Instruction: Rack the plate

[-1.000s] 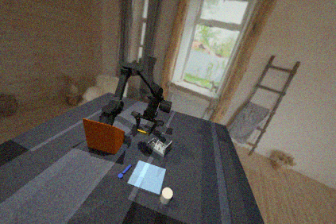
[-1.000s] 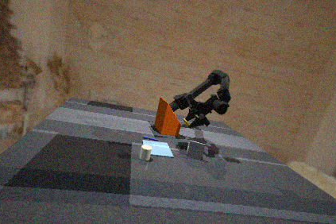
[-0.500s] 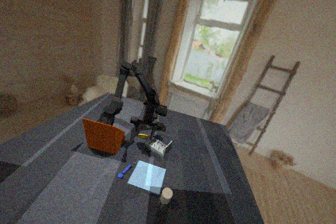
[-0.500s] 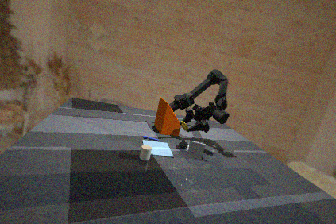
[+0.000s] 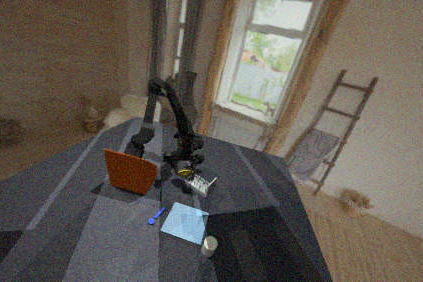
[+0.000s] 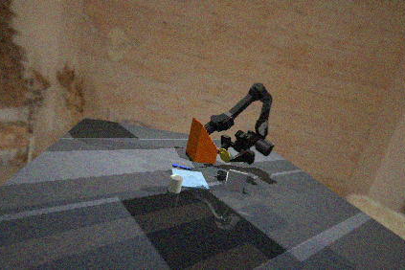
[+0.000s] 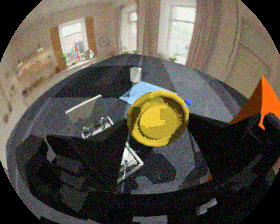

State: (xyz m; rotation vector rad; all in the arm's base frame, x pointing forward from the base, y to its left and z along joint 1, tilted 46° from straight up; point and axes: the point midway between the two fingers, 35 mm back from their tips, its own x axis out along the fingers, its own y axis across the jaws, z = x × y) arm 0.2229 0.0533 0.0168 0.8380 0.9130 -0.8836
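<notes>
My gripper tip is now 70 mm short of the dish rack, 40 mm to the right of it and 70 mm above it. Round my gripper tip: light blue sheet: 50 mm ahead, 150 mm to the right, 90 mm below; then blue spoon: 60 mm behind, 160 mm to the right, 90 mm below; then yellow plate: 10 mm to the left.
</notes>
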